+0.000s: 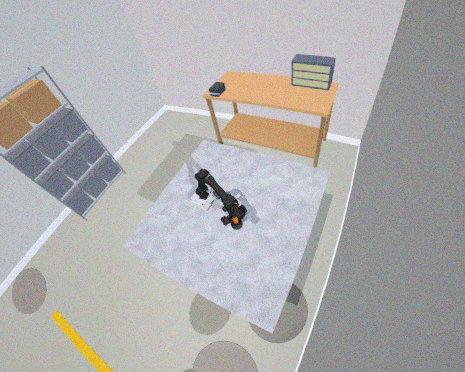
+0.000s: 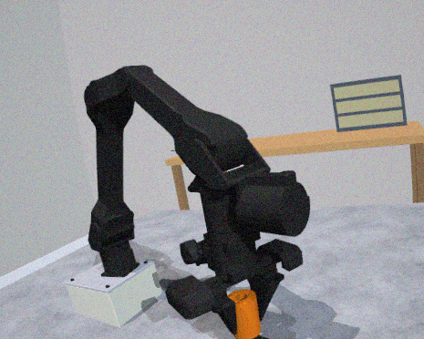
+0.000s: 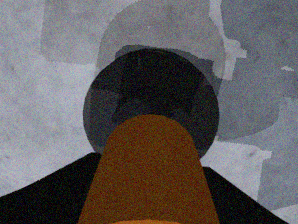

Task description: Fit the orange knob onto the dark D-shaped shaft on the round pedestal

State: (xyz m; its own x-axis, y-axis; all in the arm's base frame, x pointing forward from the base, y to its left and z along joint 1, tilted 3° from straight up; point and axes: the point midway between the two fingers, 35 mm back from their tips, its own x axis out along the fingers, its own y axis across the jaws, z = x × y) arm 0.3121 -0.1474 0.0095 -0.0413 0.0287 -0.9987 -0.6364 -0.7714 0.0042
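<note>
Right now my gripper tip is 2 cm below the orange knob. From my gripper tip the other things lie so: round dark pedestal: 4 cm below.
</note>
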